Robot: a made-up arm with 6 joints. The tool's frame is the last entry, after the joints. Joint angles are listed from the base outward.
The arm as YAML. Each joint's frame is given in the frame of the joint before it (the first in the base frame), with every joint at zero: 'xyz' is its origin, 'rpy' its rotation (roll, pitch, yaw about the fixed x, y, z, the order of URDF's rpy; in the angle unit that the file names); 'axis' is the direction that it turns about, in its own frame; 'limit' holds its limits. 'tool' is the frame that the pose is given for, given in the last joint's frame.
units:
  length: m
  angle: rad
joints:
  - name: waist
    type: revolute
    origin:
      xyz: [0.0, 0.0, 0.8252]
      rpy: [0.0, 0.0, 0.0]
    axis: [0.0, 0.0, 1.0]
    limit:
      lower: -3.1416
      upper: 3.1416
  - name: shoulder
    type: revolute
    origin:
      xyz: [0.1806, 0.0, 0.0]
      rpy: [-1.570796, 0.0, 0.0]
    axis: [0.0, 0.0, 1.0]
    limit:
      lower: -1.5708
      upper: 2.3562
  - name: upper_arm
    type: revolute
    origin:
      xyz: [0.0, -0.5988, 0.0]
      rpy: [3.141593, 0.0, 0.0]
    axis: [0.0, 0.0, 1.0]
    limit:
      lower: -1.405
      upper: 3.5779
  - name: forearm
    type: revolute
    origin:
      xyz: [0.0, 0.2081, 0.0]
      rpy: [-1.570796, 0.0, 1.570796]
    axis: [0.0, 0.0, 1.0]
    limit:
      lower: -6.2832
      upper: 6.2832
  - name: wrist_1
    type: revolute
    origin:
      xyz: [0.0, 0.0, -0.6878]
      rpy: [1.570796, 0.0, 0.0]
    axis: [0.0, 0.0, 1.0]
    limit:
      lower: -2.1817
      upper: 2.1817
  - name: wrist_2
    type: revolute
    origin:
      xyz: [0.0, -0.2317, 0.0]
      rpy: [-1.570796, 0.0, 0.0]
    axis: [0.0, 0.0, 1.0]
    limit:
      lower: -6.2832
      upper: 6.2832
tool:
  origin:
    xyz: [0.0, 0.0, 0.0]
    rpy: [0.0, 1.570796, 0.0]
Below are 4 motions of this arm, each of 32 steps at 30 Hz.
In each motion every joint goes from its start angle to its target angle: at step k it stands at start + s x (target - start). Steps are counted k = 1, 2, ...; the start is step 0. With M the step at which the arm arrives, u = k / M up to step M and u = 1 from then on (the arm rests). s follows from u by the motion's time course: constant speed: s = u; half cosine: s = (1 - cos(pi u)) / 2; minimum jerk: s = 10 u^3 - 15 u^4 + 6 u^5.
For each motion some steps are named. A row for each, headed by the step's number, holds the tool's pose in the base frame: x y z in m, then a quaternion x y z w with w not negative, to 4 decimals.
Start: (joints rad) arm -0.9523 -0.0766 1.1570 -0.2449 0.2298 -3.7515
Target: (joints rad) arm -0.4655 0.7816 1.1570 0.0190 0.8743 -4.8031
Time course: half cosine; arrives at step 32
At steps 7, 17, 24, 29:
7: 0.1917 -0.2638 2.3644 -0.7169 0.0407 -0.6930 0.0641
17: 0.6242 -0.5265 2.2289 -0.7017 -0.1234 -0.6443 0.2778
24: 0.9568 -0.5731 2.0347 -0.6654 -0.2401 -0.5684 0.4201
29: 1.0871 -0.5578 1.9342 -0.6431 -0.2863 -0.5267 0.4765

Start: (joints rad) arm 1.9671 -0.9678 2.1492 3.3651 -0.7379 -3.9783
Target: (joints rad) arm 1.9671 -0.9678 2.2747 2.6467 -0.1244 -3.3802
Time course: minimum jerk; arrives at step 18
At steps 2, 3, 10, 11, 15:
2: 0.4254 -1.1022 0.8256 -0.6470 0.6409 0.0915 0.4027
3: 0.4287 -1.1021 0.8250 -0.6527 0.6353 0.0890 0.4031
10: 0.4795 -1.1009 0.8294 -0.7486 0.5375 -0.0122 0.3881
11: 0.4819 -1.1013 0.8322 -0.7570 0.5292 -0.0352 0.3817
15: 0.4782 -1.1033 0.8394 -0.7666 0.5216 -0.0992 0.3611

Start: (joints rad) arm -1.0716 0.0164 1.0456 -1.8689 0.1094 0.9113
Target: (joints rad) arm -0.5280 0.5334 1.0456 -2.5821 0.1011 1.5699
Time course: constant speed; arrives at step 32
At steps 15, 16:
15: 0.5641 -0.6294 2.1910 0.2866 -0.4843 -0.2024 0.8014
16: 0.5905 -0.6355 2.1798 0.2953 -0.4753 -0.1996 0.8044

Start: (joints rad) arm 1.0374 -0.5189 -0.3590 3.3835 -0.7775 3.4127
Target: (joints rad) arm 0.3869 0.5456 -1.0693 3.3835 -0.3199 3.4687
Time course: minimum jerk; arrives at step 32
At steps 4, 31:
4: 0.3247 0.6118 1.8237 0.0086 -0.4930 0.4088 0.7680
31: 0.6696 0.2918 0.4181 -0.3033 0.5258 0.3400 0.7183

